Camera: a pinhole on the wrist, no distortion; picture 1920 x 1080 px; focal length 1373.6 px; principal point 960.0 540.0 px. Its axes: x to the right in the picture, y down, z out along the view. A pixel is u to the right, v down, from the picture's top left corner.
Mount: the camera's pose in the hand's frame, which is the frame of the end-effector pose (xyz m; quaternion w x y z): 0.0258 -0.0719 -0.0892 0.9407 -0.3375 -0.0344 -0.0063
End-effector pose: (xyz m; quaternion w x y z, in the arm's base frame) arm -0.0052 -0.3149 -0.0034 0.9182 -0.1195 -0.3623 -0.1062
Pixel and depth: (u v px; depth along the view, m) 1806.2 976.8 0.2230
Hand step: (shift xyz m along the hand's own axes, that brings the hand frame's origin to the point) 0.1518 0.1261 0.0470
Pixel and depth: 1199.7 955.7 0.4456
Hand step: 0.0812 0.3162 0.1736
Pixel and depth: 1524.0 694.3 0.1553
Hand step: 0.0806 0.0410 0.0237
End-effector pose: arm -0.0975 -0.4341 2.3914 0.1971 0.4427 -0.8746 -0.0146
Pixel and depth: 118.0 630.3 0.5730
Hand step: -0.3579 0.3173 0.3038
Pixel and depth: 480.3 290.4 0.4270
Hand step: -0.1515 0.1378 0.2785
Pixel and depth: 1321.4 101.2 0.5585
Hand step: 0.1324 0.1469 0.4641
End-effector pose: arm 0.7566 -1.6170 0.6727 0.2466 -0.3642 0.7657 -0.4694
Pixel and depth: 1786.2 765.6 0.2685
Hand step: 0.1722 0.1346 0.1007
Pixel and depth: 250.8 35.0 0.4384
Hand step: -0.2322 0.0796 0.3350
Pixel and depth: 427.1 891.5 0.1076
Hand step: -0.0214 0.0173 -0.0267
